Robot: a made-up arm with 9 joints. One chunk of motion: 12 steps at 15 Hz.
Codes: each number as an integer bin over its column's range. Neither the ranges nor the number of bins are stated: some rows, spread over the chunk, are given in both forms.
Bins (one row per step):
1: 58 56 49 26 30 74
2: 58 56 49 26 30 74
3: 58 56 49 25 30 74
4: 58 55 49 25 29 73
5: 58 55 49 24 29 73
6: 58 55 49 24 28 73
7: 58 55 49 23 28 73
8: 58 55 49 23 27 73
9: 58 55 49 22 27 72
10: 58 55 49 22 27 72
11: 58 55 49 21 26 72
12: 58 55 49 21 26 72
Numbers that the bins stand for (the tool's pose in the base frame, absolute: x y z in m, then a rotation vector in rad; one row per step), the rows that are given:
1: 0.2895 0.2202 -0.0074 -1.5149 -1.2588 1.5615
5: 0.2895 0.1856 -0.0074 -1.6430 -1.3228 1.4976
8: 0.2895 0.1856 -0.0074 -1.7071 -1.4509 1.4976
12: 0.2895 0.1856 -0.0074 -1.8352 -1.5149 1.4336
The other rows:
2: 0.2895 0.2202 -0.0074 -1.5149 -1.2588 1.5615
3: 0.2895 0.2202 -0.0074 -1.5790 -1.2588 1.5615
4: 0.2895 0.1856 -0.0074 -1.5790 -1.3228 1.4976
6: 0.2895 0.1856 -0.0074 -1.6430 -1.3869 1.4976
7: 0.2895 0.1856 -0.0074 -1.7071 -1.3869 1.4976
9: 0.2895 0.1856 -0.0074 -1.7711 -1.4509 1.4336
10: 0.2895 0.1856 -0.0074 -1.7711 -1.4509 1.4336
11: 0.2895 0.1856 -0.0074 -1.8352 -1.5149 1.4336

